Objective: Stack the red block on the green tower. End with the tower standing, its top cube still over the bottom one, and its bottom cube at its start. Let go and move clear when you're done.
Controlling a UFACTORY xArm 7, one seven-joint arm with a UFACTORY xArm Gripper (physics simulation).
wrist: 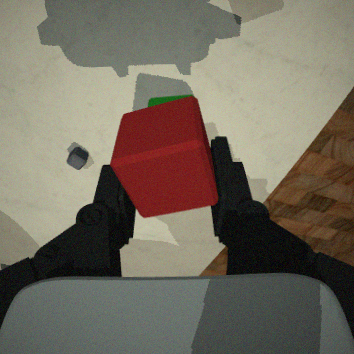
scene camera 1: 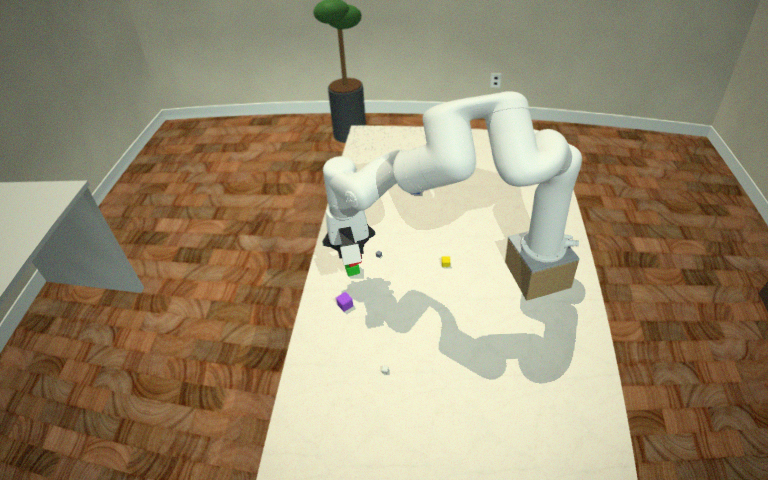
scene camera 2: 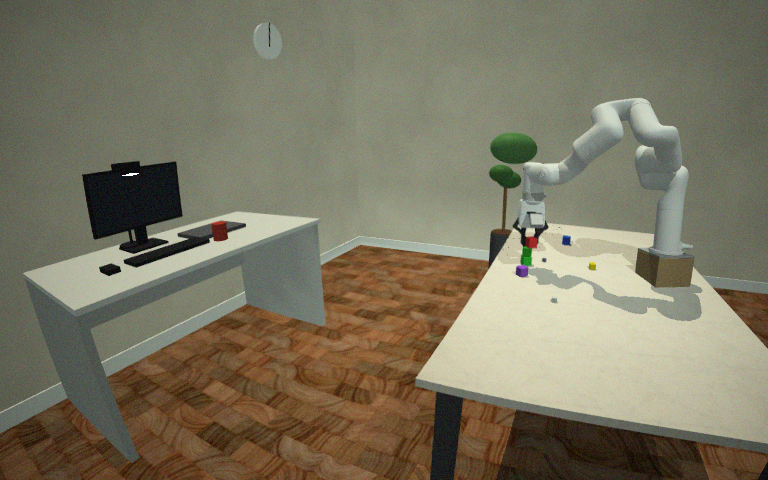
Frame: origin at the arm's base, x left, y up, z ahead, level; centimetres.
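Seen in the pictures: gripper, fingertip midpoint: [wrist: 172, 158] [scene camera 2: 529, 245]; arm's base at its link origin: [scene camera 1: 543, 247] [scene camera 2: 665, 251].
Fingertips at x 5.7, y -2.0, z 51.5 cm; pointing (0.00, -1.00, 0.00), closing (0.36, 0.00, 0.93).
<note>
Pixels of each thing's top centre, then the offset from my fingertips to it. "*": a spot on its surface instead.
- red block at its top centre: [wrist: 167, 187] [scene camera 1: 352, 252] [scene camera 2: 531, 237] dz -0.7, dx +1.4, dy +3.5 cm
- green tower at a spot on its surface: [scene camera 1: 352, 270] [scene camera 2: 526, 260] * dz +0.4, dx -0.5, dy -6.0 cm
- purple cube at its top centre: [scene camera 1: 344, 298] [scene camera 2: 522, 266] dz +0.8, dx +10.1, dy -4.9 cm
- small dark grey cube at its top centre: [wrist: 75, 163] [scene camera 1: 378, 252] [scene camera 2: 544, 258] dz -5.8, dx -8.7, dy -6.8 cm
- yellow cube at its top centre: [scene camera 1: 446, 258] [scene camera 2: 592, 263] dz -25.1, dx -6.8, dy -5.9 cm
- blue cube at its top centre: [scene camera 1: 415, 182] [scene camera 2: 566, 236] dz -14.0, dx -38.9, dy -4.6 cm
- small white cube at its top centre: [scene camera 1: 385, 368] [scene camera 2: 554, 296] dz -12.1, dx +28.9, dy -6.7 cm
My gripper [scene camera 1: 351, 255] [scene camera 2: 531, 241] [wrist: 172, 158] points down and is shut on the red block [scene camera 1: 355, 264] [scene camera 2: 531, 242] [wrist: 167, 170], which is tilted between the fingers in the wrist view. The green tower [scene camera 1: 352, 270] [scene camera 2: 526, 255] is two cubes high and stands upright near the table's far left edge. In the second scene view the red block is above the tower's level and a little to its right. In the wrist view a strip of green [wrist: 170, 100] shows past the red block's upper edge; the red block hides the rest. Whether they touch is unclear.
A purple cube [scene camera 1: 344, 301] [scene camera 2: 521, 271] lies close in front of the tower. A small dark grey cube [scene camera 1: 378, 254] [scene camera 2: 544, 259] [wrist: 77, 157] lies beside it. A yellow cube [scene camera 1: 446, 261] [scene camera 2: 592, 266], a blue cube [scene camera 1: 417, 193] [scene camera 2: 566, 240] and a small white cube [scene camera 1: 384, 369] [scene camera 2: 553, 300] lie farther off.
</note>
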